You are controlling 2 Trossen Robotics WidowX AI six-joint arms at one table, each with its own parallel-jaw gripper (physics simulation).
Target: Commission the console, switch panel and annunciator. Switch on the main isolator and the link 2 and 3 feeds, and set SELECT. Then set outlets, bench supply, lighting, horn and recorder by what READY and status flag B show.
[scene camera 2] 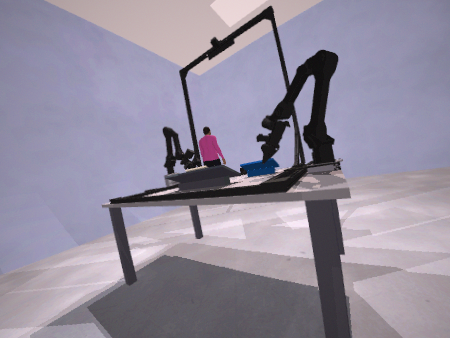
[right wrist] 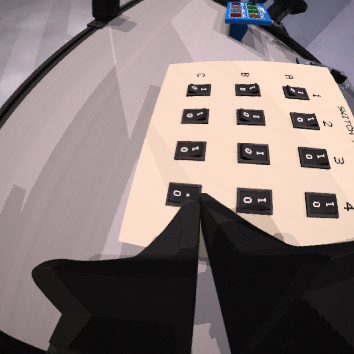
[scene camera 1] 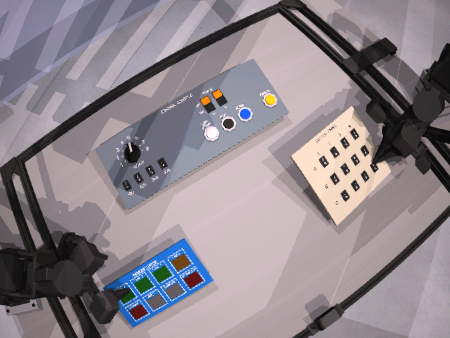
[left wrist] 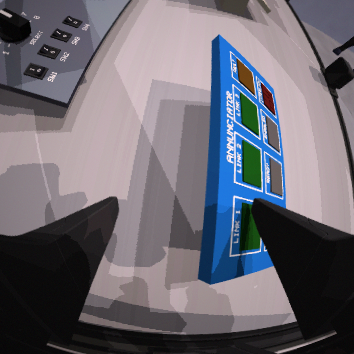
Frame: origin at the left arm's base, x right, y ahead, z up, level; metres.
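Seen in the pictures: left gripper, fingertip midpoint: (scene camera 2: pixel 264 162) (scene camera 1: pixel 118 273) (left wrist: pixel 185 204); right gripper, fingertip midpoint: (right wrist: pixel 197 199) (scene camera 1: pixel 373 162); left arm's base, link origin: (scene camera 2: pixel 324 162) (right wrist: pixel 272 19); right arm's base, link origin: (scene camera 2: pixel 171 174).
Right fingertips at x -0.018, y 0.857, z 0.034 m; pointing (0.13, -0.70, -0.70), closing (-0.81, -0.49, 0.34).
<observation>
Pixels of each thing's top centre, then the offset from my right fingertips to it.
- black SELECT knob, top centre: (left wrist: pixel 4 10) (scene camera 1: pixel 129 148) (right wrist: pixel 342 71) dz +0.039, dx -0.190, dy -0.471 m
- C4 rocker, top centre: (right wrist: pixel 184 192) dz -0.002, dx +0.008, dy +0.000 m
- blue annunciator, top centre: (left wrist: pixel 262 127) (scene camera 1: pixel 150 278) (right wrist: pixel 255 3) (scene camera 2: pixel 257 161) dz +0.021, dx +0.077, dy -0.501 m
The grey console (scene camera 1: pixel 185 150) (scene camera 2: pixel 205 176) (left wrist: pixel 60 89) has a black SELECT knob (scene camera 1: pixel 132 152) (left wrist: pixel 14 26), four small switches, orange-and-black status flags (scene camera 1: pixel 205 101) and white, black, blue and yellow buttons. The cream switch panel (scene camera 1: pixel 320 187) (right wrist: pixel 220 135) carries rows A, B, C of rockers. My right gripper (scene camera 1: pixel 376 161) (right wrist: pixel 197 199) is shut and empty, its tips at the C4 rocker (right wrist: pixel 182 194), partly covering it; contact is unclear. The blue annunciator (scene camera 1: pixel 197 261) (scene camera 2: pixel 260 169) (left wrist: pixel 215 175) (right wrist: pixel 248 20) has dull green, amber, grey and dark red tiles. My left gripper (left wrist: pixel 185 204) is open and empty by its LINK 1 tile.
A black frame (scene camera 1: pixel 150 74) borders the table, and its overhead gantry (scene camera 2: pixel 187 107) shows in scene camera 2. A small black bracket (scene camera 1: pixel 325 320) sits on the frame at the lower right. A person in pink (scene camera 2: pixel 210 146) stands behind the table.
</observation>
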